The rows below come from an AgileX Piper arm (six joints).
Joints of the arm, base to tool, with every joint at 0 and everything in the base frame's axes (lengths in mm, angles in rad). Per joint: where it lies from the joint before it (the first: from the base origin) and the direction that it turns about. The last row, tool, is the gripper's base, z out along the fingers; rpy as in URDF.
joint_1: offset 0 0 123 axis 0 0 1
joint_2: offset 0 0 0 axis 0 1 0
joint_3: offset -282.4 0 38.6 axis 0 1 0
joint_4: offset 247.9 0 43.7 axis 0.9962 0 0.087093
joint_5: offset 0 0 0 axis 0 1 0
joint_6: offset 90.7 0 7.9 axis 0.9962 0 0.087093
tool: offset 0 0 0 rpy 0 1.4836 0
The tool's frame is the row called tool.
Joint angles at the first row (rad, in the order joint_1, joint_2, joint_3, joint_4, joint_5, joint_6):
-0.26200, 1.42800, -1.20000, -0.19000, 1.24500, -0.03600
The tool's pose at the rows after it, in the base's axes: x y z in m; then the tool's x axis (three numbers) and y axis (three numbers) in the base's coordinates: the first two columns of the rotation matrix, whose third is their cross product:
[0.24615, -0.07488, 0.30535, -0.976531, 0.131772, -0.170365, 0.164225, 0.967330, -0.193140]
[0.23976, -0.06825, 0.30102, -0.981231, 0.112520, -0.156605, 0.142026, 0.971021, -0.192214]
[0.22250, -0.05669, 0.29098, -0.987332, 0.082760, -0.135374, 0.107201, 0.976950, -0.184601]
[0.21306, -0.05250, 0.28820, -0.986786, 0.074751, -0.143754, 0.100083, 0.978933, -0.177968]
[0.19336, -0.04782, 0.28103, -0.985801, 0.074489, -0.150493, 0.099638, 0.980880, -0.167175]
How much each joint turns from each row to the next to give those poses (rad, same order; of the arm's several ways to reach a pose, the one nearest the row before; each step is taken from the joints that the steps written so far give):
0.02999, -0.03301, 0.03701, 0.00000, -0.00301, -0.00001
0.02000, -0.02298, 0.03798, 0.00000, -0.00099, 0.00000
0.03099, -0.05999, 0.09201, 0.00600, -0.01002, -0.00001
0.00804, -0.03801, 0.04298, 0.00700, -0.01297, 0.00004
0.00100, -0.07299, 0.08503, 0.01100, -0.01803, 0.00000

